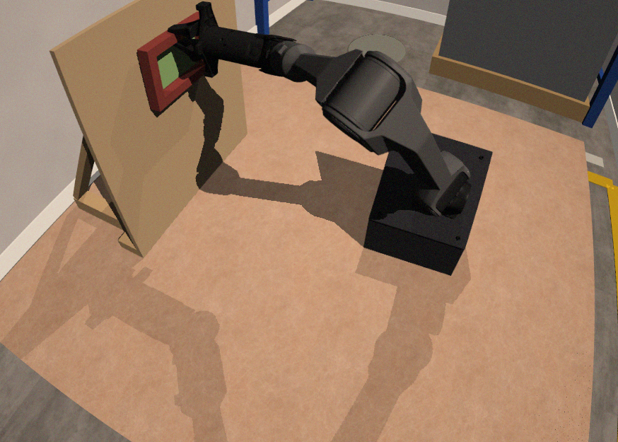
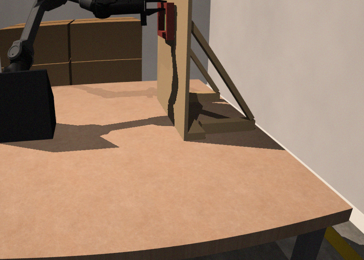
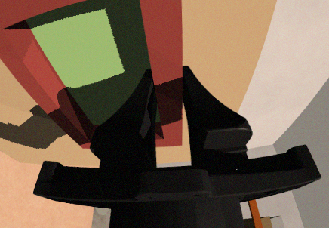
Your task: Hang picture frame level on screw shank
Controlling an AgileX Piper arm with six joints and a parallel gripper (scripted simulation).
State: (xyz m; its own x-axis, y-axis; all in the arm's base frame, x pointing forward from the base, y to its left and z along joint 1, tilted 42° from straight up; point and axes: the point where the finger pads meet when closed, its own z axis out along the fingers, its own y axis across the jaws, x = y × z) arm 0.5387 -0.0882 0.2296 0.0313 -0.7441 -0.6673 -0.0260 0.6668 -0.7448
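Right now my hand is 5 cm above the picture frame and 1 cm short of it. Round my hand: tan board (17 cm below, 3 cm ahead).
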